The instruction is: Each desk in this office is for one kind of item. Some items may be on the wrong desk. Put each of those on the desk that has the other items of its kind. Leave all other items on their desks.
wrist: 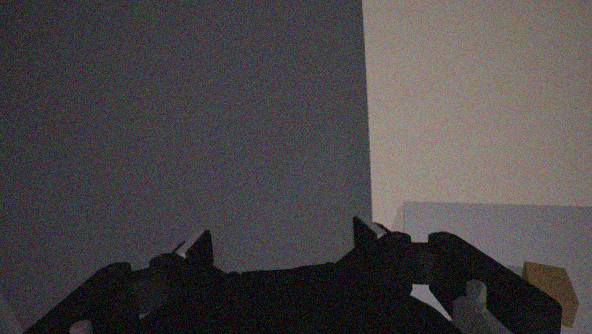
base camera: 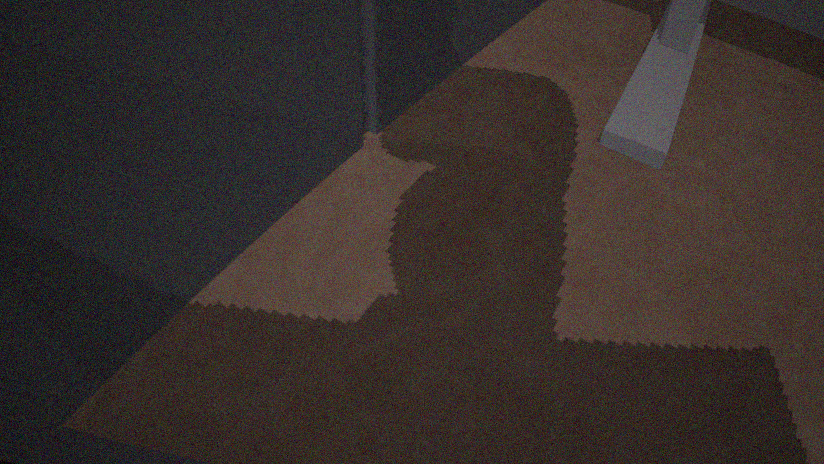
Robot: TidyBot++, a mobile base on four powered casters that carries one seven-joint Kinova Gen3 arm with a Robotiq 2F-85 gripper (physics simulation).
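Note:
My gripper is open and empty, its two fingertips wide apart in the lower part of the wrist view. A desk with a pale grey top shows at the lower right of the wrist view, partly hidden behind the gripper's right finger. An orange-brown block sits on that desk, to the right of the gripper and partly covered by its linkage. In the base camera view a light grey desk leg stands on the floor at the upper right. The gripper does not show in the base camera view.
A dark grey wall fills the left of the wrist view and meets a beige wall behind the desk. In the base camera view a dark wall runs along the left of the brown wooden floor, where a large shadow lies.

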